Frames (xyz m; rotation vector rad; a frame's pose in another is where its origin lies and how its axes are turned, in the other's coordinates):
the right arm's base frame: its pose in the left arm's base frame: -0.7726 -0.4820 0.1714 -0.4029 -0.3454 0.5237
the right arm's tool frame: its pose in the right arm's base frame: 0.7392 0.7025 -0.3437 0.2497 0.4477 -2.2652
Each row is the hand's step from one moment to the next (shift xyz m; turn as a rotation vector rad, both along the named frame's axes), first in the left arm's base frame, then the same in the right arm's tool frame.
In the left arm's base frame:
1: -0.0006 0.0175 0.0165 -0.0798 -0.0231 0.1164
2: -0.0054 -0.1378 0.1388 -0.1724 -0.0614 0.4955
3: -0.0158 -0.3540 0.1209 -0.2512 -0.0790 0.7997
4: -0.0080 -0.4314 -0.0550 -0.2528 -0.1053 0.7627
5: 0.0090 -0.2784 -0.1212 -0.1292 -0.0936 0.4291
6: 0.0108 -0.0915 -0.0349 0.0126 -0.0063 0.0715
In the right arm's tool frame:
1: -0.0190 0.0006 0.0148 0.0203 -0.0458 0.1339
2: 0.1213 0.0483 0.1457 0.0286 -0.0399 0.5259
3: 0.3377 0.0670 0.1471 0.0228 -0.0415 0.8406
4: 0.4322 0.0450 -0.0189 0.0530 -0.0477 0.8072
5: 0.2865 0.0225 -0.0985 0.0620 -0.0091 0.4535
6: 0.0926 0.0161 -0.0296 -0.0032 0.0298 0.0664

